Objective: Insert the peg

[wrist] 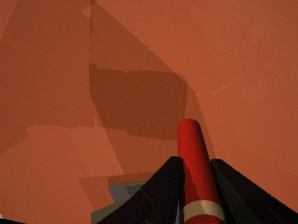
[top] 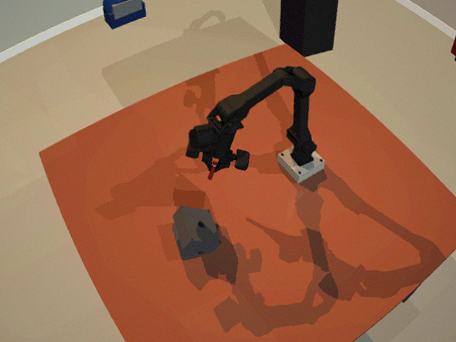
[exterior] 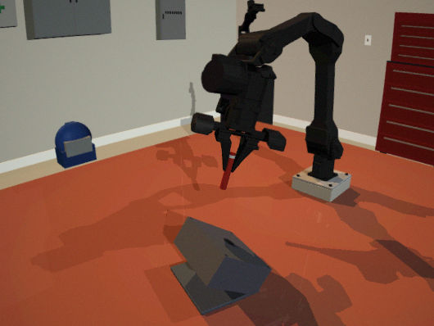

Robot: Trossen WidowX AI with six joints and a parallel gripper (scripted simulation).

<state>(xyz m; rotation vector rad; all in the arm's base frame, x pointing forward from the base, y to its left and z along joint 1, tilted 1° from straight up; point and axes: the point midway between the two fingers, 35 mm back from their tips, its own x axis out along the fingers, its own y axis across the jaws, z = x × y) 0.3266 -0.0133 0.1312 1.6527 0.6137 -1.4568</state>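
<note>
My gripper tip is 12 cm to the right of the grey sloped panel, 12 cm short of it and 8 cm above it. Also, from my gripper tip: dark red round peg (2 cm above).
</note>
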